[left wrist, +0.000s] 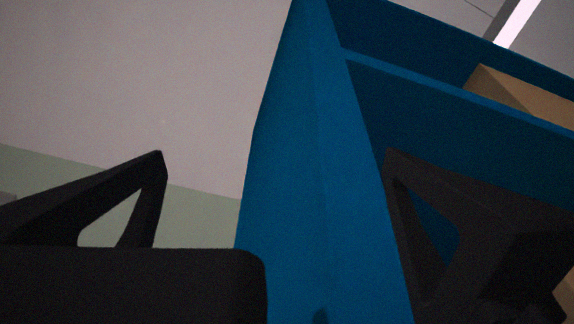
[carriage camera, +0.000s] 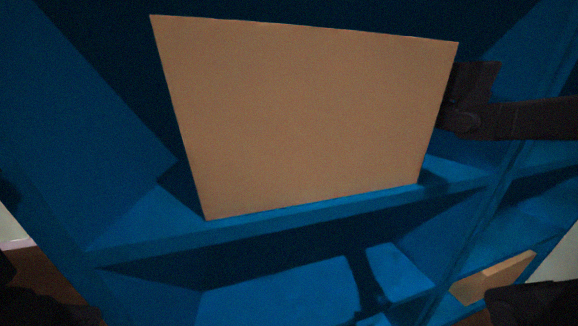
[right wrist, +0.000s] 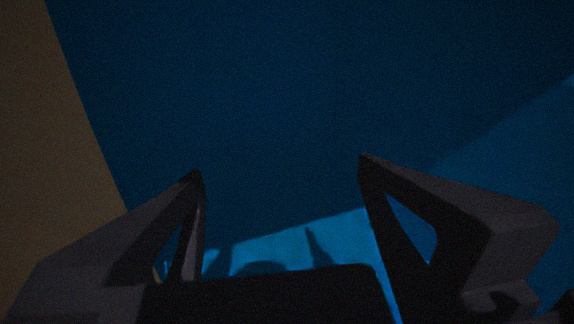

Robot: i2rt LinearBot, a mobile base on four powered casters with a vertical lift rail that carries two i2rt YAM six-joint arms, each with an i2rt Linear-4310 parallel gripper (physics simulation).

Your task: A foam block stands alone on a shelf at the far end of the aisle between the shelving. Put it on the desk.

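Frame: origin at the left arm's base, x ahead, y left, z up, level; centimetres.
Seen in the pictures: left gripper, fingertip midpoint: [left wrist: 273, 161]; right gripper, fingertip midpoint: [right wrist: 281, 173].
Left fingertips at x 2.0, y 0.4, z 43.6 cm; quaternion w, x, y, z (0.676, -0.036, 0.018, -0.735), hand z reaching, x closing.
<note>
Pixels of each thing's middle, then the offset from my left fingertips to it. Level surfaces: height alone.
- big tan box, body centre: [carriage camera: 304, 121] dy -39.3, dx +28.1, dz -7.3 cm
- blue shelf, its level: dz -20.8 cm
- smaller tan box, body centre: [carriage camera: 470, 257] dy -151.6, dx +53.4, dz -98.7 cm
The foam block does not show in any view, and neither does the desk. My right gripper [right wrist: 281, 173] is partly open with nothing between its fingers. It is inside a dark blue shelf compartment, beside a big tan box [carriage camera: 310, 120] [right wrist: 45, 125]. In the carriage camera, the right arm [carriage camera: 535, 117] reaches in from the right edge and its front end is hidden behind the box. My left gripper [left wrist: 273, 161] is wide open and empty, in front of the upright side panel of the blue shelving [left wrist: 310, 125].
The big box stands near the front edge of a blue shelf [carriage camera: 280, 212]. A smaller tan box [carriage camera: 495, 280] sits on a low shelf at the lower right. Another tan box [left wrist: 547, 100] shows high up in the left wrist view. Dark robot parts fill both lower corners of the carriage camera.
</note>
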